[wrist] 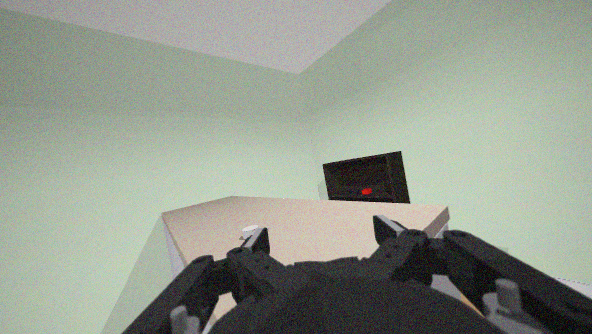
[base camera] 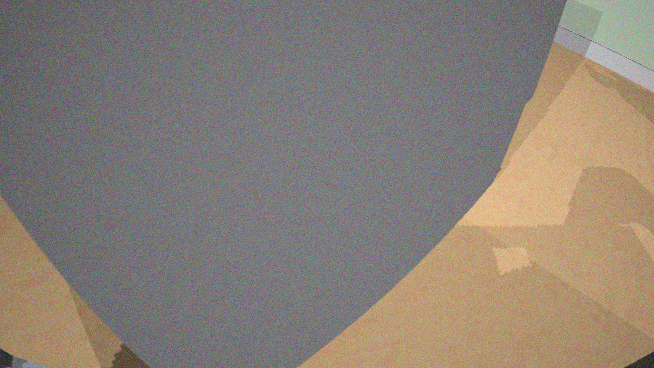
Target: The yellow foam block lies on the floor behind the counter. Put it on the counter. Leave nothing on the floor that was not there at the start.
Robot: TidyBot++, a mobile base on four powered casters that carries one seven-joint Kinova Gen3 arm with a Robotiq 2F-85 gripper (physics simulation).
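Frame: origin at the arm's base, x ahead, y left, z up, level; millimetres.
Seen in the pictures: gripper, between the fingertips: (wrist: pixel 320 233).
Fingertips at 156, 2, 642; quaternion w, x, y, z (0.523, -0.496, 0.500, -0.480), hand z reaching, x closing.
Offsets run from my fingertips to a thing's middle, as dx, dy, dz. Level surfaces: height alone.
The counter (base camera: pixel 275 170) (wrist: pixel 210 215) fills much of the base camera view with a grey side, close by. In the wrist view its pale wood top shows beyond and between my fingers. My gripper (wrist: pixel 320 233) is open, with nothing between its fingertips. How high it is over the top, or whether it is over it at all, I cannot tell. The yellow foam block does not show in either view, and the floor behind the counter is hidden.
A small white object @(+395, +224, -116) (wrist: pixel 249 230) is on the counter top, partly hidden by the left finger. A dark open-fronted cabinet (wrist: pixel 401 180) stands beyond the counter, with a red thing @(+1882, -480, -340) (wrist: pixel 366 191) inside. Wooden floor @(dz -1038) (base camera: pixel 400 330) shows beside the counter; a green wall (wrist: pixel 520 165) rises at the right.
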